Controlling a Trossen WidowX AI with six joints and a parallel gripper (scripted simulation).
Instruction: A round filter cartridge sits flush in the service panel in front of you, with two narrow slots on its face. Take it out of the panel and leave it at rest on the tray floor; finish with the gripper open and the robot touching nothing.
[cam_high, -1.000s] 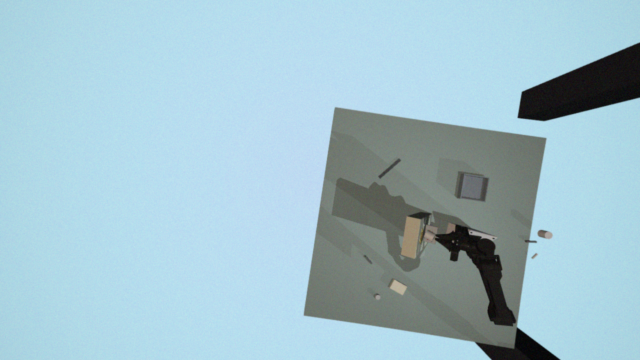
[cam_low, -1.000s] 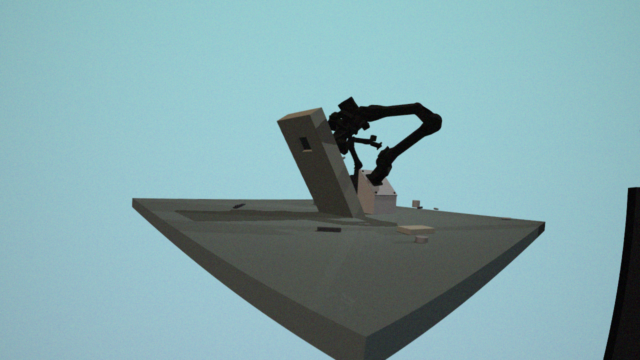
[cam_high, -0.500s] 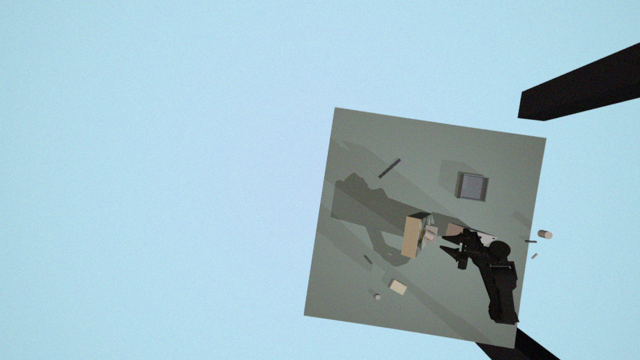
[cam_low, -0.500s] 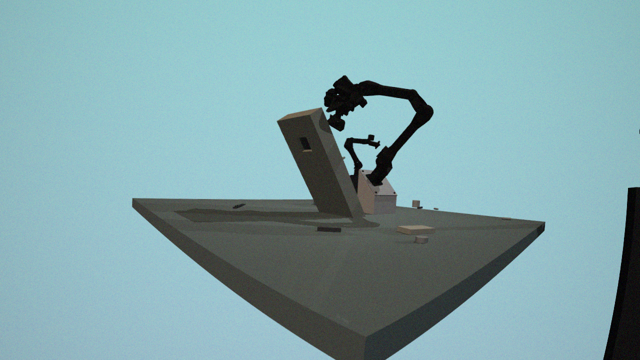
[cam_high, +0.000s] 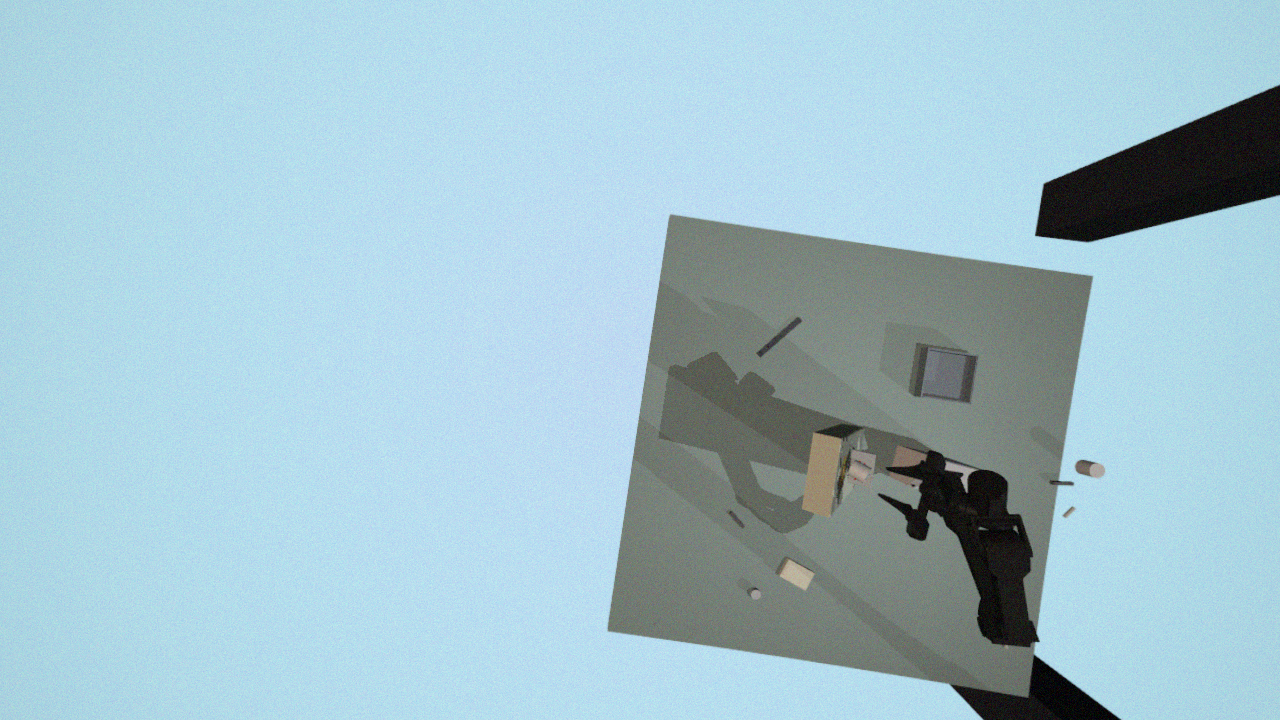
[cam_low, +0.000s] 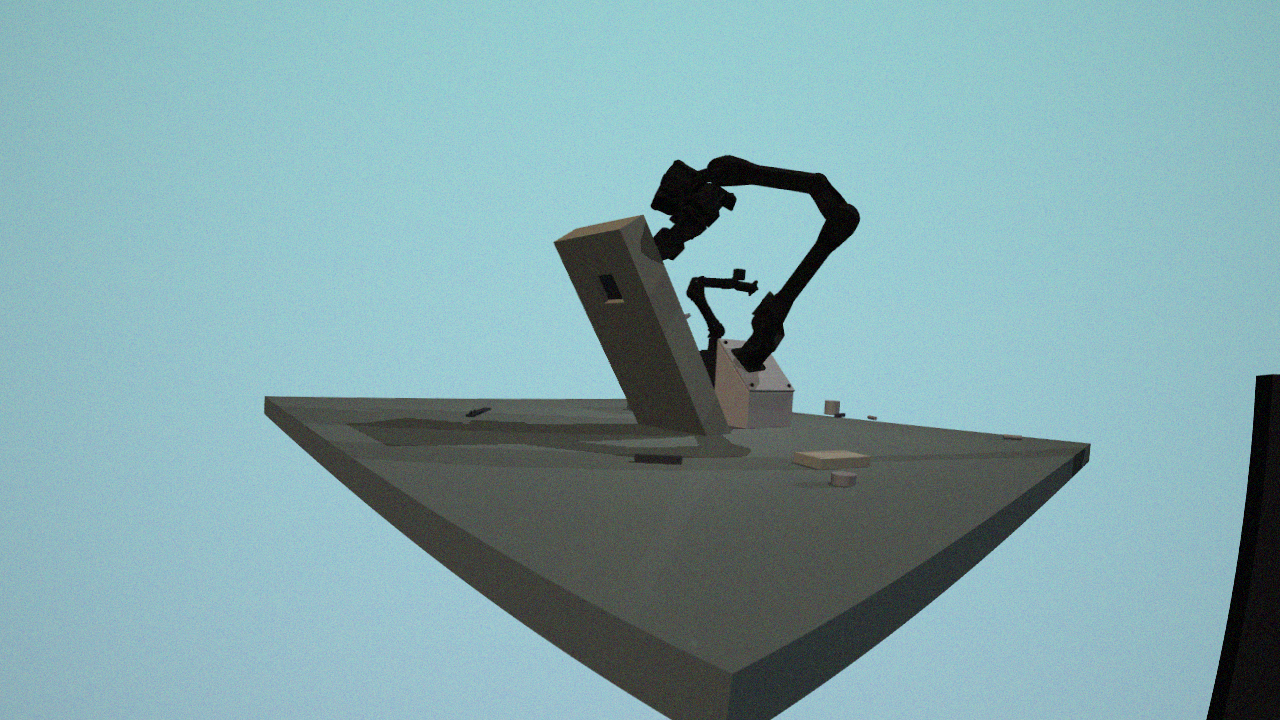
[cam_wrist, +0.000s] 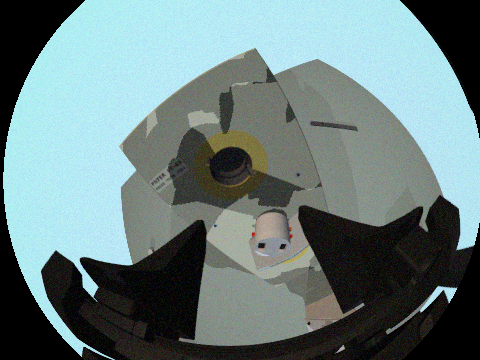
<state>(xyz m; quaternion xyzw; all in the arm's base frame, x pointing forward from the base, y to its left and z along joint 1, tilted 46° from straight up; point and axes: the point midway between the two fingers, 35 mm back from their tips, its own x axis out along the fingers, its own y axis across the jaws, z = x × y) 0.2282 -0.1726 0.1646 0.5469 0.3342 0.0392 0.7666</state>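
Right now the round filter cartridge is 110 mm below my gripper tip, 10 mm to the left of it and 10 mm behind it. Also, from my gripper tip: tan block 390 mm to the left, 320 mm below, 30 mm ahead; then small cylinder 470 mm to the left, 320 mm below, 140 mm ahead; then grey square tray 340 mm behind, 310 mm below, 280 mm to the right.
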